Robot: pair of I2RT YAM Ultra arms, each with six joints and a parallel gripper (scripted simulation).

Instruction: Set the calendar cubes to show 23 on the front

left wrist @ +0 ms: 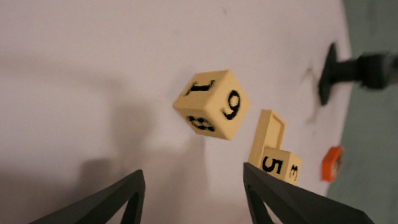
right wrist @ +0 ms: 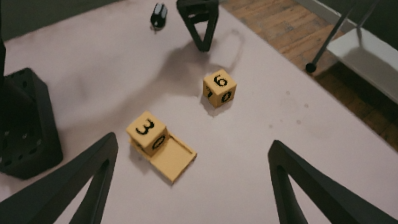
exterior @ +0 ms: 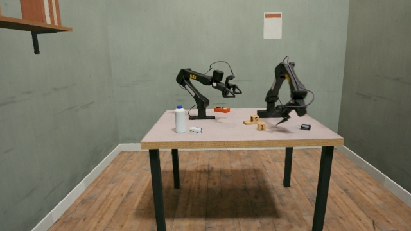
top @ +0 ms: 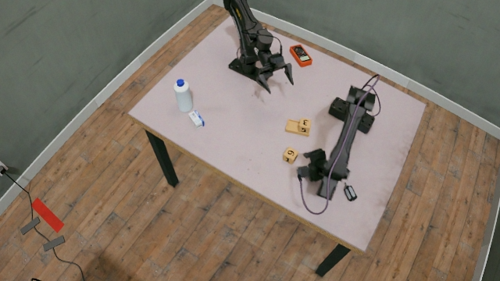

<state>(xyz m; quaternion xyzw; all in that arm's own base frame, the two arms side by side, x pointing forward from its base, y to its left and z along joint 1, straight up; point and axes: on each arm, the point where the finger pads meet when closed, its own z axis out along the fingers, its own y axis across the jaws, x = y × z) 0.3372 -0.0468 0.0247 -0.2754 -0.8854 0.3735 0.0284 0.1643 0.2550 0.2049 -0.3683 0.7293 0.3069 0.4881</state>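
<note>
Right now the wooden tray is 160 mm behind my left hand, 110 mm to the right of it and 50 mm below it. The rest, counted from my left hand: number cube (10 mm behind, 70 mm to the right, 40 mm below); white bottle (10 mm behind, 580 mm to the right, 20 mm above); black object (200 mm to the left, 50 mm below).
</note>
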